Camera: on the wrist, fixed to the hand. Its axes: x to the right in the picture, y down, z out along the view.
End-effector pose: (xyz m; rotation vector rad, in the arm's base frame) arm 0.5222 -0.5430 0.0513 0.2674 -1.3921 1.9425
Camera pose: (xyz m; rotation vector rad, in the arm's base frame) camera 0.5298 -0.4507 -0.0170 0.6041 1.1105 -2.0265
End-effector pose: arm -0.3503 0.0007 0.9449 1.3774 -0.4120 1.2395
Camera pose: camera -0.4236 0.0884 0.9312 -1.0631 1.7632 -2.2477
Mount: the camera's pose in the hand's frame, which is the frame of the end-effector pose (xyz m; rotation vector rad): -0.0029 0.0310 -0.1108 0.1210 -0.2145 1.6516
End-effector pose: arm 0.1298 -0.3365 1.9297 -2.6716 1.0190 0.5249
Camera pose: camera 0.1340 -0.3949 2.0288 -1.0303 2.7800 0.8461
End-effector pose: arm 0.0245 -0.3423 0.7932 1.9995 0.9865 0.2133
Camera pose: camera -0.0136 -0.2838 0.8847 2.3774 -0.9931 0.7705
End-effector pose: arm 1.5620 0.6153 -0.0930 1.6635 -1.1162 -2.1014
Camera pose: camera 1.6554 0.5502 -0.0765 0.0950 -1.7194 -1.0196
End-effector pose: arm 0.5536 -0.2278 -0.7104 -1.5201 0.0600 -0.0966
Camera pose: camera 0.5405 -0.3361 -0.7470 -0.9618 1.0663 1.3334
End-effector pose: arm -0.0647 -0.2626 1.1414 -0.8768 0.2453 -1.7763
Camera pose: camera -0.1151 -0.2994 1.0447 -0.4369 0.5063 -0.1531
